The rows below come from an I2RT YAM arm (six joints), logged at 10 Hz.
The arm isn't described. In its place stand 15 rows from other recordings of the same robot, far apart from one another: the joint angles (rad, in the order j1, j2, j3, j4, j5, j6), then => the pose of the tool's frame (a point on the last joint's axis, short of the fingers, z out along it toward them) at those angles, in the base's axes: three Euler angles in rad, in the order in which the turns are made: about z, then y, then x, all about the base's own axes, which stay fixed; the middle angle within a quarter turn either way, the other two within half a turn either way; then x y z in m.
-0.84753, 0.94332, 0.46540, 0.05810, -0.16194, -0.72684 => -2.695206 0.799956 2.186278 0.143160 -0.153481 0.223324
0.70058, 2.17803, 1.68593, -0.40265, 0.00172, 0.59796 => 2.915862 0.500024 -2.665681 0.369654 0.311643 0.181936
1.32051, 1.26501, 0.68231, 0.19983, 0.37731, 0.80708 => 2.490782 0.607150 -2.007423 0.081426 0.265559 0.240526
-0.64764, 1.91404, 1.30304, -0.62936, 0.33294, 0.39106 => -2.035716 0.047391 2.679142 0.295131 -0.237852 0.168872
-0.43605, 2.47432, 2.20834, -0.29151, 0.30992, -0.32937 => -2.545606 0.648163 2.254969 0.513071 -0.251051 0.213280
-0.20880, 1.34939, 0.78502, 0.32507, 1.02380, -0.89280 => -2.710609 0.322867 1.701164 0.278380 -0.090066 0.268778
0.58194, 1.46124, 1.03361, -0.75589, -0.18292, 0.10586 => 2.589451 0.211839 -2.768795 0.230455 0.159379 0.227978
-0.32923, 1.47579, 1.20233, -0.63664, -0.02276, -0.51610 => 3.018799 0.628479 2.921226 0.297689 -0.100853 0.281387
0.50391, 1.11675, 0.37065, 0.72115, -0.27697, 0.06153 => 1.663356 0.789544 -1.604881 0.199388 0.121057 0.225812
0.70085, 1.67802, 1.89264, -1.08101, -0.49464, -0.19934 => 1.999218 0.129855 -2.313602 0.251303 0.234148 0.406524
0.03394, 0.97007, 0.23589, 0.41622, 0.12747, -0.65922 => 2.754014 1.240480 2.844073 0.196729 0.002152 0.177507
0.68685, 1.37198, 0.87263, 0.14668, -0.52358, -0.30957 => 1.546123 0.316668 -1.891026 0.228459 0.210368 0.271446
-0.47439, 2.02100, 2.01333, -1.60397, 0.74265, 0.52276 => -2.281298 -0.342309 2.467702 0.323695 -0.193280 0.309173
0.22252, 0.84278, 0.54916, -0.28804, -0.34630, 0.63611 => 3.042913 0.763792 -2.368232 0.178773 0.052840 0.238047
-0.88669, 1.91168, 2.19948, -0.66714, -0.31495, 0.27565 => -1.694185 0.924372 2.195116 0.277981 -0.323432 0.449447
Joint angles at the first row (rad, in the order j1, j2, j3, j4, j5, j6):
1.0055 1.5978 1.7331 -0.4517 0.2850 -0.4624
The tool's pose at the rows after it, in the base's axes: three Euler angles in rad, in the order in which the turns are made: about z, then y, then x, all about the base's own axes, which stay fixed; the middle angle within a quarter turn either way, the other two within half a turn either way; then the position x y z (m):
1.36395 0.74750 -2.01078 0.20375 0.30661 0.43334
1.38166 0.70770 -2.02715 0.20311 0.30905 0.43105
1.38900 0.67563 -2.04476 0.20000 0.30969 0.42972
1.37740 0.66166 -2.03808 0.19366 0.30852 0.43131
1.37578 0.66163 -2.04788 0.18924 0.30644 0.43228
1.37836 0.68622 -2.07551 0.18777 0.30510 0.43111
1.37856 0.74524 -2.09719 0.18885 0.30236 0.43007
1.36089 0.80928 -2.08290 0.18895 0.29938 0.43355
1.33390 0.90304 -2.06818 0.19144 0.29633 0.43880
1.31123 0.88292 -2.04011 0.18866 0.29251 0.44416
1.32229 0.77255 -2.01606 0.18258 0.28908 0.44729
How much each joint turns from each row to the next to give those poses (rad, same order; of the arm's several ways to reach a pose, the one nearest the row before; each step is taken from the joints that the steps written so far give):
-0.0001 0.0098 0.0027 -0.0023 -0.0647 0.0195
0.0018 0.0088 0.0093 -0.0225 -0.0341 0.0118
0.0059 -0.0004 0.0036 -0.0255 -0.0223 0.0020
0.0128 -0.0148 -0.0091 -0.0047 -0.0028 -0.0031
0.0085 -0.0116 -0.0043 -0.0154 0.0096 -0.0033
0.0049 -0.0036 -0.0024 -0.0169 0.0337 -0.0099
-0.0006 -0.0069 -0.0119 0.0045 0.0607 -0.0141
0.0012 -0.0109 -0.0089 0.0258 0.0603 -0.0153
-0.0024 -0.0043 0.0006 0.0317 0.0856 -0.0299
-0.0010 -0.0140 0.0041 -0.0051 -0.0249 -0.0061
-0.0008 -0.0180 0.0028 -0.0318 -0.1119 0.0321

